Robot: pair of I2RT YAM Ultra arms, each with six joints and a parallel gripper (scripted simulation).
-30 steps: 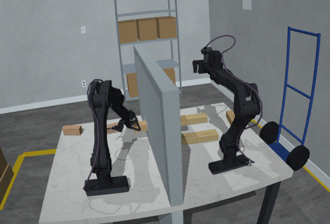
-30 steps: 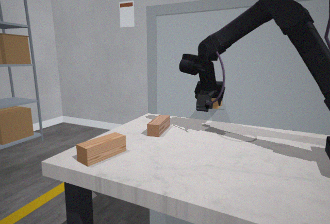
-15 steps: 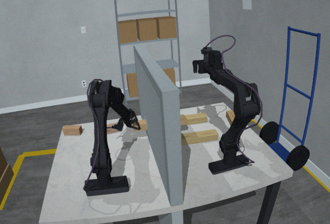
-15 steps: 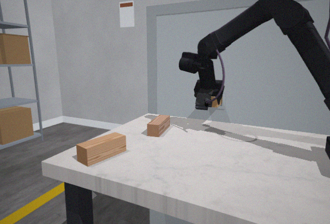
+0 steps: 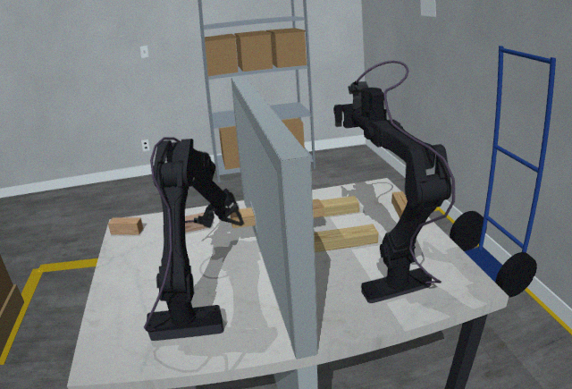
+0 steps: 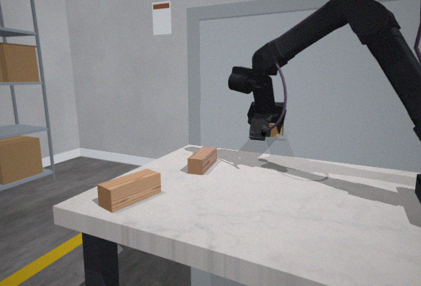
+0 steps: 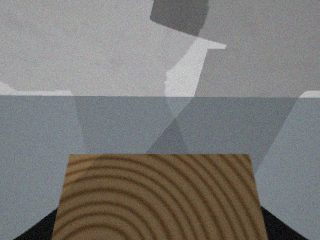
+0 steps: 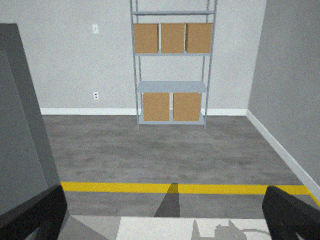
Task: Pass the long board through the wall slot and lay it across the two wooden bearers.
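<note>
Right now my right hand is 20 mm short of the long board, 250 mm to the right of it and 330 mm above it.
</note>
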